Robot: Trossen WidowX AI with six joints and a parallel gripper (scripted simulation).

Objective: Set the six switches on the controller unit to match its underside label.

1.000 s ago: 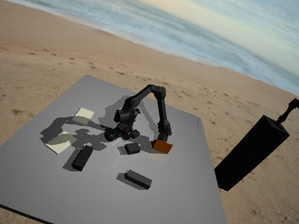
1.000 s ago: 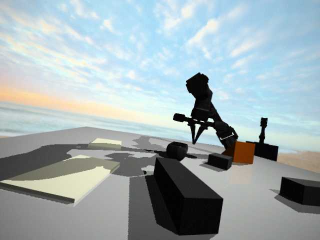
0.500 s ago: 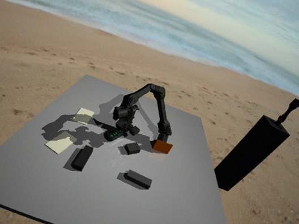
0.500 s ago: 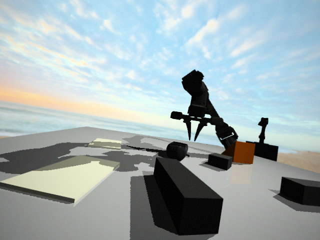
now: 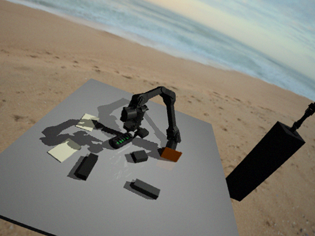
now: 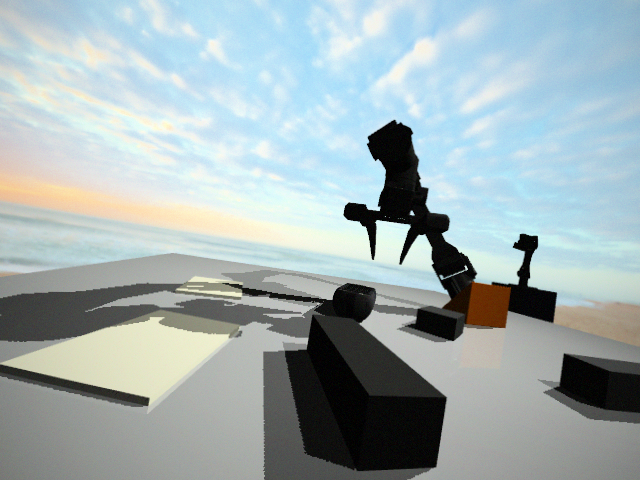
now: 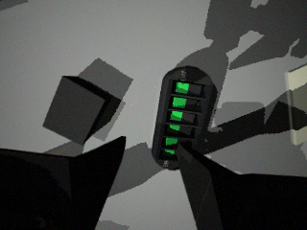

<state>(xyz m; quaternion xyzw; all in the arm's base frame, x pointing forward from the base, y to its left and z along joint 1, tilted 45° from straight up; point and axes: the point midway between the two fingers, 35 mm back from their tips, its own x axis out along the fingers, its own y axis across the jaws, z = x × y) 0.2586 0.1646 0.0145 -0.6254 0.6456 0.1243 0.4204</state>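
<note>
Now: the small dark block 100 mm behind my gripper tip, 90 mm below it and 40 mm to the left of it. Round my gripper tip: long black block 260 mm to the left, 120 mm ahead, 90 mm below; grey block 240 mm to the left, 210 mm behind, 90 mm below.
</note>
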